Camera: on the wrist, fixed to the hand. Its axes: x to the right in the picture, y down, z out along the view.
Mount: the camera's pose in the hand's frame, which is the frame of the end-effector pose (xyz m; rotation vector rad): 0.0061 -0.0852 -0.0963 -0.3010 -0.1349 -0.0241
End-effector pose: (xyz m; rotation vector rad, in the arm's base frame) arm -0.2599 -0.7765 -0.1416 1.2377 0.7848 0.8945
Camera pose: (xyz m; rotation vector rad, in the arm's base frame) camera -0.3304 -0.7366 -0.2417 1.0092 0.5341 0.8646
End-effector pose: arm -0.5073 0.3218 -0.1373 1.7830 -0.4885 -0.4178
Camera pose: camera -0.4428 0.4169 -0.1953 1.4776 -0.4718 -0.5991
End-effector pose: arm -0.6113 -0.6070 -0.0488 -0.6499 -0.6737 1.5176
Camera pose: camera -0.4832 -0.5945 -0.0495 -0.7663 -1.0224 1.4596
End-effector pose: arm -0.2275 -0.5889 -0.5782 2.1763 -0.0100 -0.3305
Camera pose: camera -0.2083 -0.4627 -0.5944 1.8549 -0.0089 -0.4616
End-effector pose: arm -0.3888 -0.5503 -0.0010 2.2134 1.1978 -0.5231
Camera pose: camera -0.4511 -0.4472 0.0444 1.8825 1.1512 -0.4604
